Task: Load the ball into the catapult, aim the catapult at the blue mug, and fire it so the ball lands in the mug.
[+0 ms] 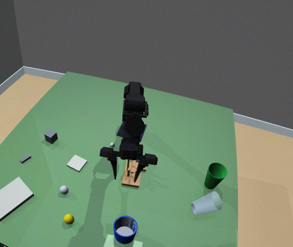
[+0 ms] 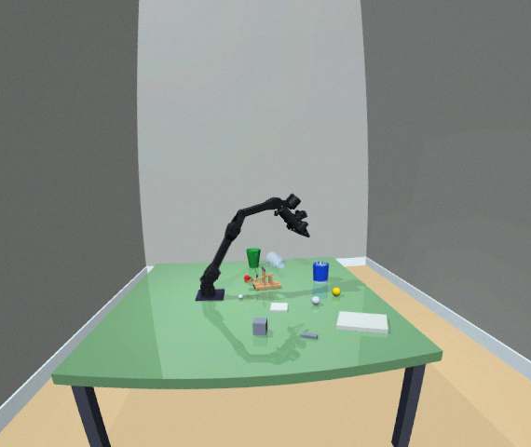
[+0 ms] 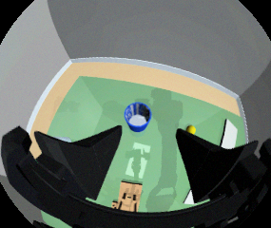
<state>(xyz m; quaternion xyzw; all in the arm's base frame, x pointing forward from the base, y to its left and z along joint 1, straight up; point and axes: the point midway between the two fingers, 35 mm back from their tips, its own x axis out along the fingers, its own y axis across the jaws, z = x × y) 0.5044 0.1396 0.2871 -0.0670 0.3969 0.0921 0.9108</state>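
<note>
My gripper tip is 33 cm past the red ball, 21 cm above it and 4 cm to the left of it. Also, from my gripper tip: blue mug: 24 cm below, 9 cm ahead, 4 cm to the left; then yellow ball: 25 cm below, 20 cm to the right, 12 cm ahead; then wooden catapult: 26 cm behind, 22 cm below, 1 cm to the right.
</note>
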